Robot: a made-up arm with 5 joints. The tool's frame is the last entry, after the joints. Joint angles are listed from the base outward. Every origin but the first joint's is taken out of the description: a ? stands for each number. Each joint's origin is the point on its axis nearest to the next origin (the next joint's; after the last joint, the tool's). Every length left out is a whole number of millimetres.
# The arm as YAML. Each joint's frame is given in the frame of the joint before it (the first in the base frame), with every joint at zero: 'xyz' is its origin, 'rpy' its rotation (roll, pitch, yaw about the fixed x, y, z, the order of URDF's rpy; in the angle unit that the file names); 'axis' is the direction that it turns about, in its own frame. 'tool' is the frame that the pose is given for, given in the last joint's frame.
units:
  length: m
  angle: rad
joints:
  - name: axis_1
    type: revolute
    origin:
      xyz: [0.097, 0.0, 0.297]
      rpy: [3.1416, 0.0, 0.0]
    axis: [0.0, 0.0, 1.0]
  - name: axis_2
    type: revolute
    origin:
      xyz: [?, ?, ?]
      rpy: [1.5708, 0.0, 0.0]
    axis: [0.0, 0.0, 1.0]
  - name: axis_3
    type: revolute
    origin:
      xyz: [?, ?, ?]
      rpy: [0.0, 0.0, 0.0]
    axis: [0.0, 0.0, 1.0]
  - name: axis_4
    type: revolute
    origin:
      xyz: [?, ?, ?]
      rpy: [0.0, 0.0, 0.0]
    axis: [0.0, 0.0, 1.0]
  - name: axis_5
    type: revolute
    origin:
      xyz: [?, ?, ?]
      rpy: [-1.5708, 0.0, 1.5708]
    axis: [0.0, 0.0, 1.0]
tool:
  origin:
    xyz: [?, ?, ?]
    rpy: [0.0, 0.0, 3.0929]
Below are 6 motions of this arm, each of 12 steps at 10 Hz.
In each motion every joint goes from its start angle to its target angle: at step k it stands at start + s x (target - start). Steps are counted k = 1, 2, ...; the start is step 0. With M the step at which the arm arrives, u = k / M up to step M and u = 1 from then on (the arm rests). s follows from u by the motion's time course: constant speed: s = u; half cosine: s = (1 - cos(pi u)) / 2; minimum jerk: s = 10 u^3 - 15 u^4 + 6 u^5.
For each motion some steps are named. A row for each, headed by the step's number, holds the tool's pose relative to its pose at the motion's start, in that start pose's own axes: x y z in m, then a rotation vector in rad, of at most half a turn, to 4 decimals.
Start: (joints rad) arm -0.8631 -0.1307 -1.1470 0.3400 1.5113
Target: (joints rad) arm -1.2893 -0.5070 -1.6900 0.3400 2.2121
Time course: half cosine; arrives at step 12
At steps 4, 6, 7, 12:
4: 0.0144 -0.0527 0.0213 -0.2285 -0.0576 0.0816
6: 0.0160 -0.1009 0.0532 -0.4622 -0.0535 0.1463
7: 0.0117 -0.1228 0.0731 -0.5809 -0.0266 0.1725
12: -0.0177 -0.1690 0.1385 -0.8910 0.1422 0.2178

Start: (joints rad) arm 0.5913 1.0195 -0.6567 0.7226 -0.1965
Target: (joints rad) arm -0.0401 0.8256 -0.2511 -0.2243 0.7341
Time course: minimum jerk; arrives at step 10
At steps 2, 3, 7, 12:
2: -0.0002 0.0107 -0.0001 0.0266 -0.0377 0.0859
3: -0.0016 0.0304 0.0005 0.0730 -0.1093 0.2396
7: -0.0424 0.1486 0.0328 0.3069 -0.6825 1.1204
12: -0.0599 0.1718 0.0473 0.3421 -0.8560 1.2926

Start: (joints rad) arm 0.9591 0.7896 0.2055 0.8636 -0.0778
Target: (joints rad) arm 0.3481 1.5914 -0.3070 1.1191 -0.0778
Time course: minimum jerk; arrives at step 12
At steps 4, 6, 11, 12:
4: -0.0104 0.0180 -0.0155 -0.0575 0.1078 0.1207
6: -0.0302 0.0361 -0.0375 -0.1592 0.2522 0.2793
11: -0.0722 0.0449 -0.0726 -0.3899 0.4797 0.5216
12: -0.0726 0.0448 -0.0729 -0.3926 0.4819 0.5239

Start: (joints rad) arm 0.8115 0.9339 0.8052 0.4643 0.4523
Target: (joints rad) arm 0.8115 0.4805 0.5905 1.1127 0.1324
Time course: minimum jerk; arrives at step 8
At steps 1, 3, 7, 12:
1: 0.0008 -0.0003 0.0010 -0.0001 -0.0003 -0.0051
3: 0.0120 -0.0051 0.0184 -0.0019 -0.0051 -0.0880
7: 0.0275 -0.0117 0.0758 -0.0047 -0.0189 -0.3148
12: 0.0275 -0.0118 0.0772 -0.0048 -0.0192 -0.3199

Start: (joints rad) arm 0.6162 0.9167 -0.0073 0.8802 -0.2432
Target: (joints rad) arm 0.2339 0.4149 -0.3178 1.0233 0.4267
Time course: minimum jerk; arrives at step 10
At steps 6, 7, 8, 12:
6: 0.0191 0.0724 0.0946 0.0318 -0.4617 0.7124
7: 0.0133 0.0881 0.1182 0.0270 -0.5708 0.8692
8: 0.0073 0.0981 0.1344 0.0212 -0.6469 0.9741
12: 0.0033 0.1032 0.1433 0.0172 -0.6895 1.0310

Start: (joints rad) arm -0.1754 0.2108 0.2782 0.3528 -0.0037
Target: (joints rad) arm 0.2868 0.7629 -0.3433 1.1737 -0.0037
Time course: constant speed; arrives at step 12
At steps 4, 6, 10, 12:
4: -0.0147 -0.0394 -0.0074 -0.1007 0.2451 -0.1272
6: -0.0241 -0.0581 -0.0079 -0.1392 0.3673 -0.1993
10: -0.0462 -0.0916 -0.0028 -0.1903 0.6093 -0.3581
12: -0.0583 -0.1062 0.0024 -0.2021 0.7282 -0.4439

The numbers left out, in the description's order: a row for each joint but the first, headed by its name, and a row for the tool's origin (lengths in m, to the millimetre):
axis_2: 0.042 -0.001 0.0
axis_3: 0.018 -0.073 0.0
axis_4: 0.137 -0.005 0.0
axis_5: 0.087 0.0 0.0
tool: 0.0 0.0 0.0

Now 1 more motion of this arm.
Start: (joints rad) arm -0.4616 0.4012 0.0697 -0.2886 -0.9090
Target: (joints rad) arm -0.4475 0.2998 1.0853 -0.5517 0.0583
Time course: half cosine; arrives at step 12
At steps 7, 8, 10, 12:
7: -0.0555 -0.0825 0.0516 -0.2595 0.3253 0.5968
8: -0.0642 -0.0952 0.0670 -0.2878 0.4076 0.7063
10: -0.0758 -0.1119 0.0933 -0.3152 0.5430 0.8676
12: -0.0795 -0.1171 0.1036 -0.3202 0.5955 0.9248

